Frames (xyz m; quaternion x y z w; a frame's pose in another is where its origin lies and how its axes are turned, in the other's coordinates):
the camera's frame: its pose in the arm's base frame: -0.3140 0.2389 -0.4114 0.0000 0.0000 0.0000 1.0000
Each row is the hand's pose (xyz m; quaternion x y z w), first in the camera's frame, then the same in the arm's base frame.
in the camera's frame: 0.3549 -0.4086 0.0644 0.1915 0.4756 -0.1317 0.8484
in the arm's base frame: 0.0409 -0.1697 -0.3470 0.1915 0.4756 -0.1317 0.8484
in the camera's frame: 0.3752 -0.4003 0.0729 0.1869 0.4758 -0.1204 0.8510
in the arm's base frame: 0.0612 -0.1614 -0.3385 0.1869 0.4758 -0.1204 0.8510
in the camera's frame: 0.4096 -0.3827 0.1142 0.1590 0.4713 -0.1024 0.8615
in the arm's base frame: 0.0956 -0.1438 -0.2972 0.1590 0.4713 -0.1024 0.8615
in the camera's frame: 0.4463 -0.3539 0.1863 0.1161 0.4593 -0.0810 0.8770
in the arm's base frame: 0.1323 -0.1150 -0.2251 0.1161 0.4593 -0.0810 0.8769
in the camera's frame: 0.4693 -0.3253 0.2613 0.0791 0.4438 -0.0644 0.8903
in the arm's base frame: 0.1553 -0.0864 -0.1501 0.0791 0.4438 -0.0644 0.8903
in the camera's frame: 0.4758 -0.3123 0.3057 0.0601 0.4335 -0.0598 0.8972
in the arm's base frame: 0.1618 -0.0734 -0.1057 0.0601 0.4335 -0.0598 0.8972
